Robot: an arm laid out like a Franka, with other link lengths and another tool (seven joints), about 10 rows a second.
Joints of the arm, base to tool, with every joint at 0 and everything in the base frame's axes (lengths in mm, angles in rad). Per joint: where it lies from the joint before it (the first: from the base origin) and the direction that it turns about. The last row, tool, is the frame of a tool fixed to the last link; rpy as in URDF.
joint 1: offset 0 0 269.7 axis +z
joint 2: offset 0 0 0 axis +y
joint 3: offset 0 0 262.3 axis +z
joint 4: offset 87.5 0 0 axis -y
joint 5: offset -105.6 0 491.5 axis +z
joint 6: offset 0 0 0 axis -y
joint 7: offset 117 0 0 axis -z
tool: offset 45 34 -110 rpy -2.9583 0 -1.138
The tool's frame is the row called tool.
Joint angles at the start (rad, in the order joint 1, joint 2, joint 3, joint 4, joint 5, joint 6, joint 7):
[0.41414 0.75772 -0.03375 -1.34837 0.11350 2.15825 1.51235]
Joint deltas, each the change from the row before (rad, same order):
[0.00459 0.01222 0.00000 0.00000 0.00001 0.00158 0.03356]
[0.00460 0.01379 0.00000 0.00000 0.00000 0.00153 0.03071]
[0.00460 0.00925 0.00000 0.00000 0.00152 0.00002 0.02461]
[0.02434 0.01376 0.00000 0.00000 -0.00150 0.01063 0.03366]
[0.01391 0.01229 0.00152 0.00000 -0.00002 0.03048 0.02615]
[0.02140 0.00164 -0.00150 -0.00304 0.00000 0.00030 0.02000]
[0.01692 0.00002 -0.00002 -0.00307 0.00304 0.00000 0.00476]
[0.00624 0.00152 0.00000 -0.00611 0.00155 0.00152 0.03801]
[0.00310 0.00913 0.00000 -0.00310 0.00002 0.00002 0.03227]
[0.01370 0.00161 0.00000 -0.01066 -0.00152 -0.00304 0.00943]
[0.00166 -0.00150 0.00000 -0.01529 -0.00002 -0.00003 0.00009]
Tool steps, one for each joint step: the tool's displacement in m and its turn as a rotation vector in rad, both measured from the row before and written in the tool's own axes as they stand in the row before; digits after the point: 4 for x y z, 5 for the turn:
[0.0023 0.0052 0.0098 -0.00424 0.01535 0.02751]
[0.0026 0.0055 0.0111 -0.00442 0.01649 0.02449]
[0.0016 0.0049 0.0075 -0.00435 0.01225 0.01961]
[-0.0044 0.0205 0.0081 0.00007 0.00684 0.00840]
[-0.0037 0.0119 0.0049 0.00561 -0.01370 0.01484]
[-0.0032 0.0168 0.0013 -0.00110 0.00553 -0.00100]
[-0.0031 0.0142 0.0004 -0.00390 0.00131 -0.01043]
[0.0027 0.0056 0.0042 -0.00271 0.01196 0.03174]
[0.0042 0.0038 0.0092 -0.00225 0.01747 0.02740]
[0.0020 0.0127 0.0067 -0.00185 0.01521 -0.00690]
[0.0044 0.0028 0.0075 -0.00234 0.01340 -0.00273]

